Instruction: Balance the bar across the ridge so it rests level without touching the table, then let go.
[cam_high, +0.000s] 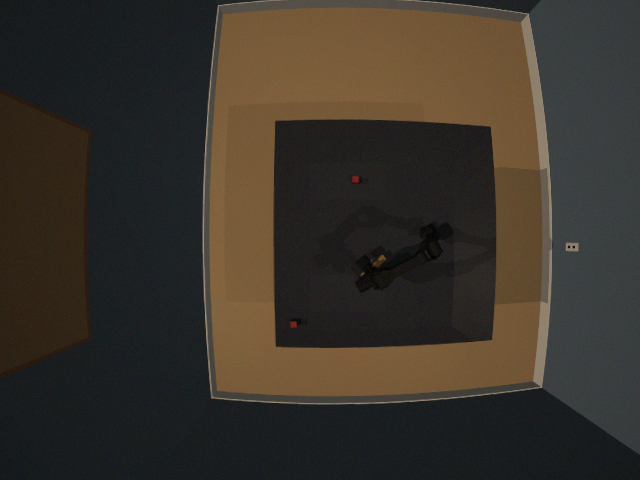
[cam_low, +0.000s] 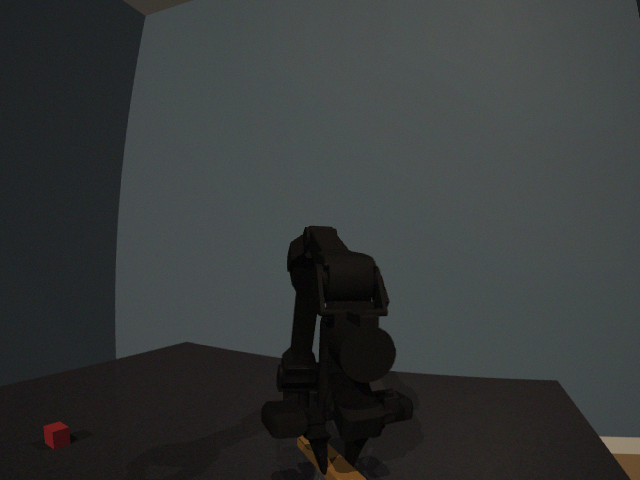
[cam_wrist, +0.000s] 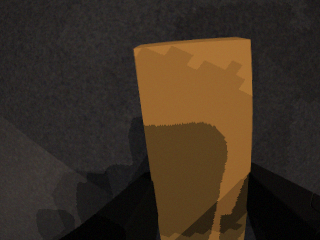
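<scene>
Right now the orange bar is 20 mm behind my gripper tip and 20 mm to the right of it.
</scene>
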